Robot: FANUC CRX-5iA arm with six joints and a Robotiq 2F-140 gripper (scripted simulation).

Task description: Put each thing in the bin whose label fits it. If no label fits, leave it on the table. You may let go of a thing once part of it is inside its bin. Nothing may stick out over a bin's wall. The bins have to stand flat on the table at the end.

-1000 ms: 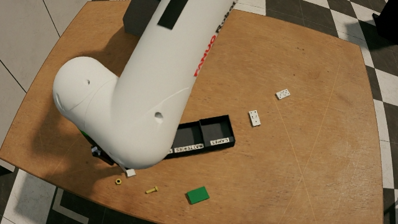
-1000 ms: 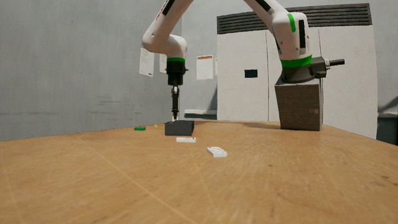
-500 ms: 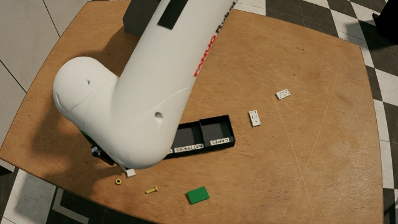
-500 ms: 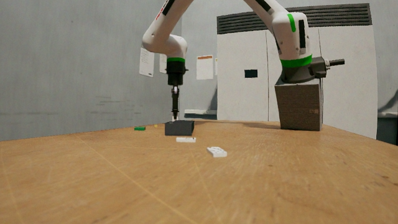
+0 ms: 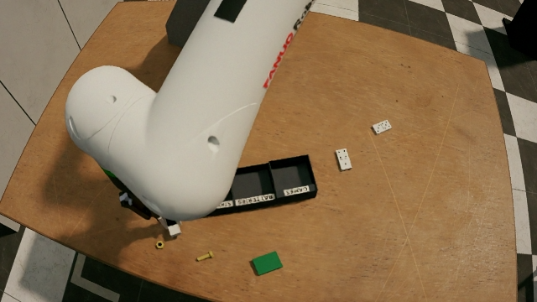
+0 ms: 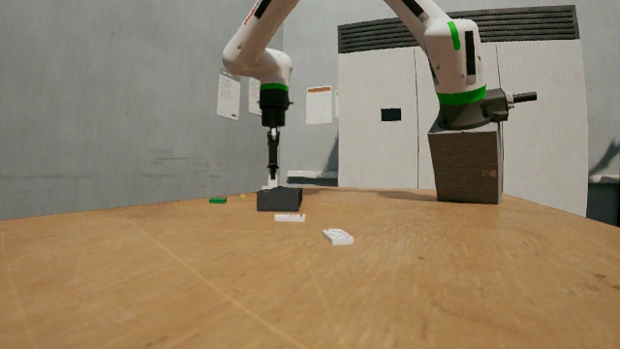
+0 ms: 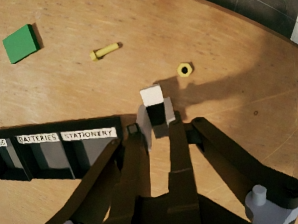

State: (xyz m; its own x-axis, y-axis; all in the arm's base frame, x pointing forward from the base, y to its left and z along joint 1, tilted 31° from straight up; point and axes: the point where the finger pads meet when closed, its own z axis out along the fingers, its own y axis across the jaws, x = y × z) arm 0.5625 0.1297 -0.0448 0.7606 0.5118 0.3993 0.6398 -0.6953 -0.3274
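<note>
Right now my hand is 1 cm short of the flat green block, 21 cm to the right of it and 5 cm above it. Also, from my hand: yellow bolt (4 cm ahead, 9 cm to the left, 5 cm below); then yellow nut (6 cm ahead, 1 cm to the right, 5 cm below); then black three-part bin tray (14 cm behind, 13 cm to the left, 4 cm below).
</note>
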